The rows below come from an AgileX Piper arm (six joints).
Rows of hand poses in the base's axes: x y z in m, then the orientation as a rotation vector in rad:
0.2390 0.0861 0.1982 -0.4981 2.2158 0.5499
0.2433 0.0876 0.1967 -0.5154 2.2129 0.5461
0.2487 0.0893 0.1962 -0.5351 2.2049 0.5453
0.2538 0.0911 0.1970 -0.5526 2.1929 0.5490
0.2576 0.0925 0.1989 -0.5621 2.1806 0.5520
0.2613 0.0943 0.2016 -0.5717 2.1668 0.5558
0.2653 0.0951 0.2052 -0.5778 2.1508 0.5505
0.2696 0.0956 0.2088 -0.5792 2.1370 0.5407
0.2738 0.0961 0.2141 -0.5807 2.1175 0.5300
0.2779 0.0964 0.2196 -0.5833 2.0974 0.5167
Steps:
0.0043 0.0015 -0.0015 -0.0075 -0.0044 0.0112
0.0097 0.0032 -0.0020 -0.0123 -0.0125 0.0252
0.0148 0.0050 -0.0012 -0.0121 -0.0228 0.0392
0.0186 0.0064 0.0007 -0.0097 -0.0334 0.0473
0.0223 0.0082 0.0034 -0.0063 -0.0452 0.0558
0.0263 0.0090 0.0070 -0.0069 -0.0617 0.0587
0.0306 0.0095 0.0106 -0.0097 -0.0776 0.0566
0.0348 0.0100 0.0159 -0.0114 -0.0991 0.0543
0.0389 0.0103 0.0214 -0.0150 -0.1219 0.0520

